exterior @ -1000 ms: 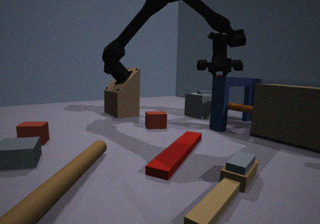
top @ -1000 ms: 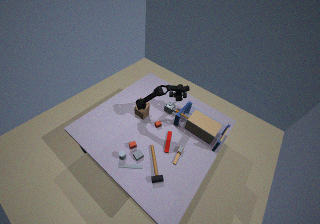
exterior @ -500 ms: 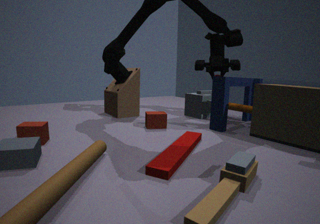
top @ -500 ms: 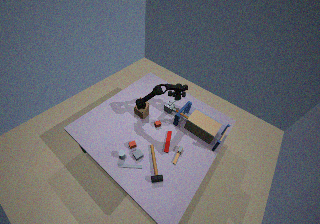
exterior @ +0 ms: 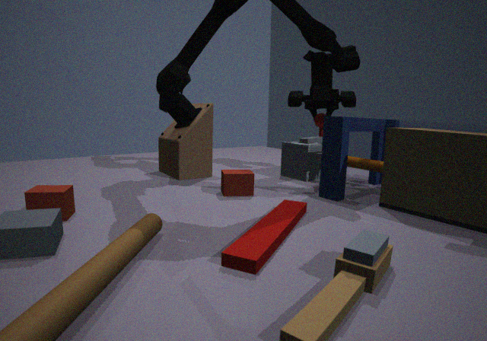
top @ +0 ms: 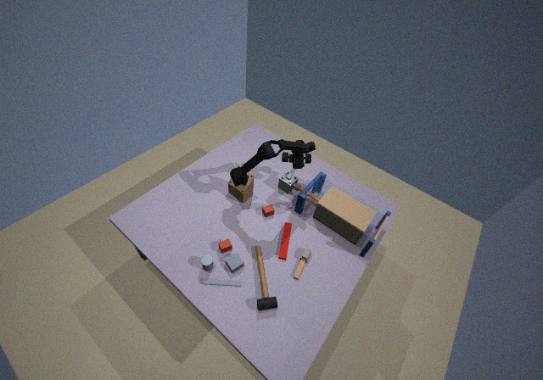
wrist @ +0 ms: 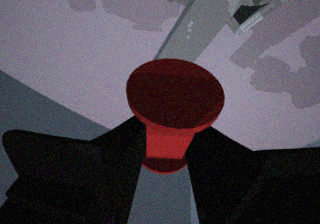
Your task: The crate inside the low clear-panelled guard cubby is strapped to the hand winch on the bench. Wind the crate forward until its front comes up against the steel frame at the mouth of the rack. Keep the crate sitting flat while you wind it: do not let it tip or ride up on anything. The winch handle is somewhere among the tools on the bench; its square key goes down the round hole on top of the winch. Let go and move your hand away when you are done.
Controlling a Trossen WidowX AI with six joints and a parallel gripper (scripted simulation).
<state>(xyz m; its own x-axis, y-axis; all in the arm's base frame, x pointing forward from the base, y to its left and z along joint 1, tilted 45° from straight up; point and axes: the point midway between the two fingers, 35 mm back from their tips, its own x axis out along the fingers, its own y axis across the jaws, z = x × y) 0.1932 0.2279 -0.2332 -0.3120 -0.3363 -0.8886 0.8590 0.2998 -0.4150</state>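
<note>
The winch handle is 10 mm ahead of my gripper tip, 50 mm to the right of it and 30 mm below it. The rest, counted from my gripper tip: red knob: 10 mm ahead, 10 mm to the right; blue front frame: 180 mm ahead, 130 mm to the right, 30 mm below; grey winch: 10 mm ahead, 120 mm to the right, 100 mm below.
</note>
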